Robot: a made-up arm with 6 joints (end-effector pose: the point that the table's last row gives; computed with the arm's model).
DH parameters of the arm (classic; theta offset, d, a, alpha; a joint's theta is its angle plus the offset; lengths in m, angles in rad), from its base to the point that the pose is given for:
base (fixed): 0.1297 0 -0.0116 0
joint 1: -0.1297 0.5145 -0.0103 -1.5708
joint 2: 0.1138 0 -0.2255 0
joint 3: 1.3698 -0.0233 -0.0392 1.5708
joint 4: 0 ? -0.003 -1.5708
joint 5: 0 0.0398 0.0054 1.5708
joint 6: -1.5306 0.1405 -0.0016 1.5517
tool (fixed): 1.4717 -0.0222 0 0
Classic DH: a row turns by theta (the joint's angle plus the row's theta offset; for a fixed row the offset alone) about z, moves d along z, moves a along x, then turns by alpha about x.
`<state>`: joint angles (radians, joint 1 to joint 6).
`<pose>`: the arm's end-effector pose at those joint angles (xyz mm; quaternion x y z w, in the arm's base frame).
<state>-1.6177 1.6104 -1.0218 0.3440 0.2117 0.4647</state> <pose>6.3 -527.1 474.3 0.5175 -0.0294 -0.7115 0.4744</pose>
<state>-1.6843 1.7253 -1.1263 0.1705 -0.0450 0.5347</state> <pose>-44.4 -568.3 481.0 0.4074 -0.0957 -0.7567 0.5023</pose>
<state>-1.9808 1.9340 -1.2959 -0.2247 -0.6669 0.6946</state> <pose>-214.4 -587.5 507.5 0.1415 -0.2307 -0.7850 0.5572</pose>
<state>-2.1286 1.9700 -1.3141 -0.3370 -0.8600 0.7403</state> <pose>-284.5 -555.9 514.1 0.0640 -0.2573 -0.7836 0.5618</pose>
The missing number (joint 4, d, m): 0.433
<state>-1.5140 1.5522 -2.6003 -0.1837 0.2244 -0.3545</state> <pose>4.3 -268.7 1241.2 -0.4289 -0.1796 -0.7207 0.5142</pose>
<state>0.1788 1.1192 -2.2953 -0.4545 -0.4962 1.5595</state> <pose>-7.7 61.9 1280.6 0.3724 -0.5316 0.5056 0.5684</pose>
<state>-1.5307 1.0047 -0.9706 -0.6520 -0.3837 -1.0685</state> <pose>24.1 -457.5 804.2 -0.6805 0.3289 -0.5169 0.4020</pose>
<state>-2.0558 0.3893 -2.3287 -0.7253 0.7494 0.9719</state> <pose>118.1 347.0 1128.8 -0.3673 -0.6183 -0.6265 0.3005</pose>
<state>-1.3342 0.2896 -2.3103 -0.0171 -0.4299 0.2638</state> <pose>-121.7 563.7 1054.9 -0.5143 -0.7899 -0.0950 0.3201</pose>
